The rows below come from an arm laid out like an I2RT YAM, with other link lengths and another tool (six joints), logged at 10 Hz.
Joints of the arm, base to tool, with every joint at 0 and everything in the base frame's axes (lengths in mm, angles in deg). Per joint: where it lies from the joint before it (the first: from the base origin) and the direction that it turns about. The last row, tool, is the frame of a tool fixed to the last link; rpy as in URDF.
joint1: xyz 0 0 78.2 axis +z
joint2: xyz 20 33.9 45.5 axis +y
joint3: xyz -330 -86 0 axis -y
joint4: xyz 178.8 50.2 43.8 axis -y
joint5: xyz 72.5 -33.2 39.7 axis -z
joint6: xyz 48.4 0 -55.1 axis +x
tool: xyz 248 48 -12 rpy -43.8 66.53 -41.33
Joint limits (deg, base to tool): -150..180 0..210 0..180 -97..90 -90..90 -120..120
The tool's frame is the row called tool.
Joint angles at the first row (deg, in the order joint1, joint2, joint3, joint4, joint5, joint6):
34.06 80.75 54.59 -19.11 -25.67 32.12
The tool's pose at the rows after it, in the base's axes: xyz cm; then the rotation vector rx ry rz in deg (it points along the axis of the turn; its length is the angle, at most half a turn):
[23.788 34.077 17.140 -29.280 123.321 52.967]
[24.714 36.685 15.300 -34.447 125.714 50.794]
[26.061 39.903 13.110 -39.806 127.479 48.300]
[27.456 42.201 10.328 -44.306 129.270 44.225]
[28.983 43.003 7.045 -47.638 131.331 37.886]
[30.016 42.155 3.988 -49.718 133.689 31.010]
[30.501 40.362 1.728 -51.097 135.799 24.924]
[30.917 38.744 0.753 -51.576 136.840 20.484]
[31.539 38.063 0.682 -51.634 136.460 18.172]
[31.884 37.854 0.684 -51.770 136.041 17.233]
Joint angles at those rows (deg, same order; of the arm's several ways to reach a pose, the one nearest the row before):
37.41 86.26 60.14 -21.74 -23.42 30.81
40.75 93.78 67.64 -25.21 -21.19 29.17
43.99 102.56 77.04 -29.02 -18.83 27.51
46.48 110.50 85.91 -33.34 -15.66 25.98
48.27 117.10 93.17 -37.78 -11.16 24.86
49.23 121.32 96.93 -41.28 -6.72 24.32
49.56 123.37 97.85 -43.71 -3.12 23.97
49.60 123.90 98.00 -45.43 -0.38 23.90
49.60 123.90 98.39 -46.11 1.39 23.75
49.63 123.92 98.59 -46.22 2.20 23.55

